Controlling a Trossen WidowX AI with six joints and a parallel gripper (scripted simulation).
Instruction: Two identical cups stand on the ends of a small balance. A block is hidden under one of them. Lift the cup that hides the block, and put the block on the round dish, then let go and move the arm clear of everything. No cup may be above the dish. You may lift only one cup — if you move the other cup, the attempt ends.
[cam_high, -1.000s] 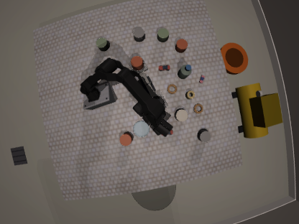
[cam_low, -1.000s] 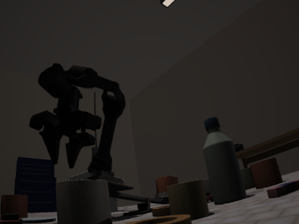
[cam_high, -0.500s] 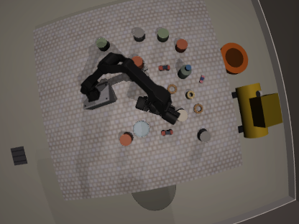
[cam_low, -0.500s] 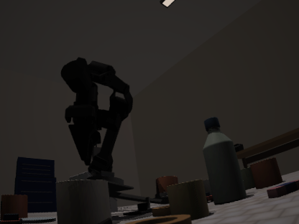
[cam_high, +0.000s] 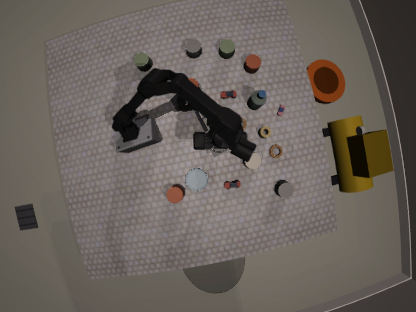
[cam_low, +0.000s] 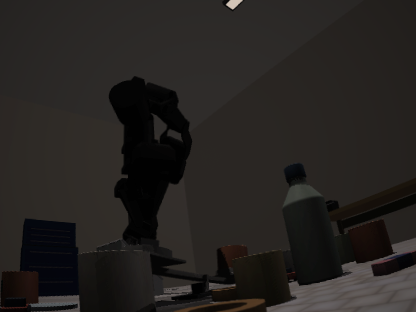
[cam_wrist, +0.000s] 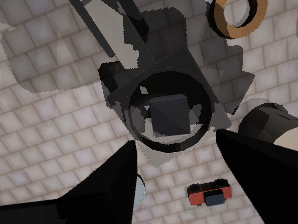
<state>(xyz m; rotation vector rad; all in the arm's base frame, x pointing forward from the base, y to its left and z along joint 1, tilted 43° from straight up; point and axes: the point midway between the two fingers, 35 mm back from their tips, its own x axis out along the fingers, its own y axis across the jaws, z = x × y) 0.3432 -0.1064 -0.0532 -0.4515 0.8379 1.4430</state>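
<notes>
Now: the pale blue round dish 13 cm behind my gripper tip, 13 cm to the right of it and 13 cm below it. Round my gripper tip: bottle 20 cm ahead, 14 cm to the left, 2 cm below; then cream cylinder 13 cm ahead, 9 cm to the right, 9 cm below; then orange cup 22 cm behind, 19 cm to the right, 9 cm below.
</notes>
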